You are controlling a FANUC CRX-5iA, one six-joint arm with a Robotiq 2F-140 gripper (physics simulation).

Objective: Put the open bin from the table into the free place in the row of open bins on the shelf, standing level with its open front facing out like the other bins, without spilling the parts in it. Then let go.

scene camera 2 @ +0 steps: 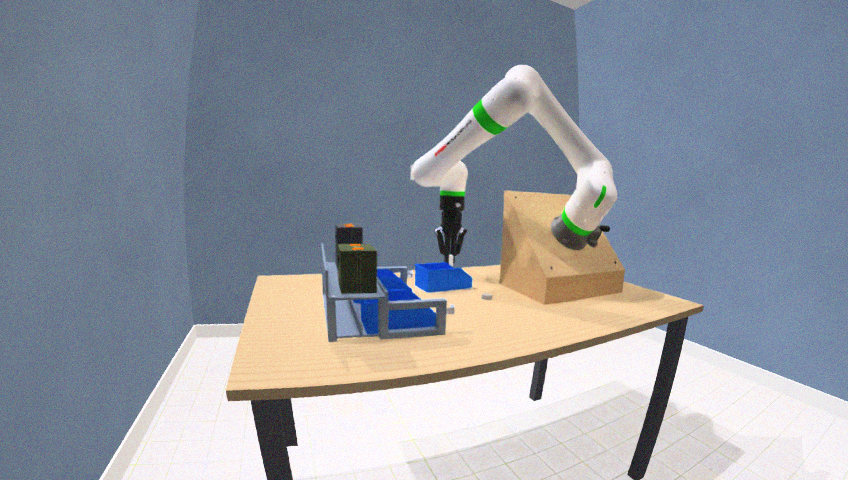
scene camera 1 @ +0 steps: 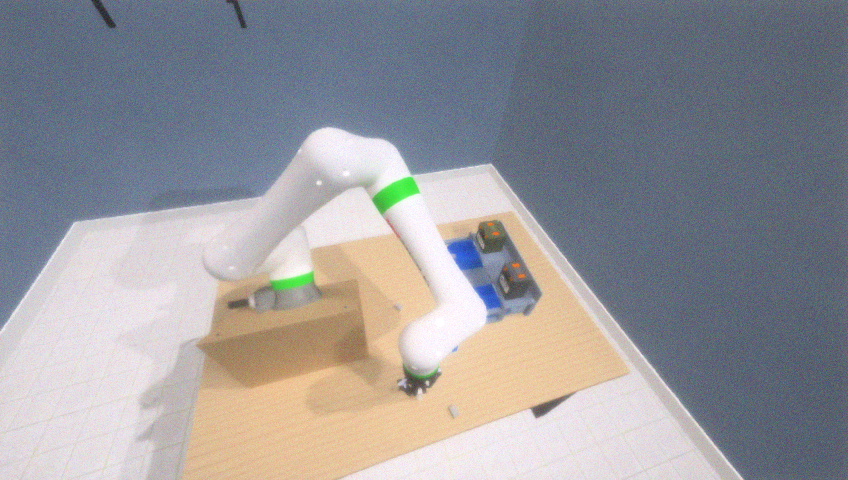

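Seen in the pictures: gripper, fingertip midpoint: (scene camera 1: 418, 395); arm's base, link origin: (scene camera 2: 568, 234) (scene camera 1: 297, 301).
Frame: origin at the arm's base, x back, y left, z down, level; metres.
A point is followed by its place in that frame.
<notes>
The open blue bin (scene camera 2: 441, 277) @[x -0.437, y -0.087, z 0.152 m] stands upright on the table. In scene camera 1 the arm hides most of it, and a blue sliver (scene camera 1: 455, 349) @[x -0.494, y -0.177, z 0.182 m] shows beside the wrist. Its contents cannot be made out. My gripper (scene camera 1: 418, 392) @[x -0.337, y -0.295, z 0.187 m] (scene camera 2: 450, 259) @[x -0.337, y -0.295, z 0.187 m] points down, shut and empty. In scene camera 2 its fingertips are just behind the bin's top edge; in scene camera 1 they are on the near side of the blue sliver. The grey shelf (scene camera 1: 490, 262) @[x -0.714, y 0.110, z 0.098 m] (scene camera 2: 384, 318) @[x -0.687, y 0.280, z 0.149 m] holds a blue bin (scene camera 1: 466, 253) @[x -0.668, y 0.244, z 0.190 m] (scene camera 2: 410, 316) @[x -0.623, y 0.258, z 0.155 m] and another blue bin (scene camera 1: 490, 296) @[x -0.697, y 0.009, z 0.191 m] (scene camera 2: 389, 278) @[x -0.628, y 0.022, z 0.123 m], with a gap between them.
A green box (scene camera 1: 490, 236) @[x -0.714, y 0.167, z 0.003 m] (scene camera 2: 357, 270) @[x -0.742, y 0.255, z 0.046 m] and a dark box (scene camera 1: 514, 281) @[x -0.708, y -0.065, z -0.022 m] (scene camera 2: 348, 234) @[x -0.744, y 0.016, z -0.003 m] stand on top of the shelf. Small grey pieces (scene camera 1: 397, 306) @[x -0.319, y 0.029, z 0.185 m] (scene camera 1: 453, 411) @[x -0.435, y -0.360, z 0.185 m] (scene camera 2: 486, 296) @[x -0.330, y 0.039, z 0.188 m] (scene camera 2: 450, 309) @[x -0.535, y 0.281, z 0.136 m] lie on the table. The wooden robot base (scene camera 1: 297, 350) @[x -0.006, y -0.153, z 0.016 m] (scene camera 2: 583, 285) @[x -0.015, y 0.128, z 0.153 m] stands opposite the shelf.
</notes>
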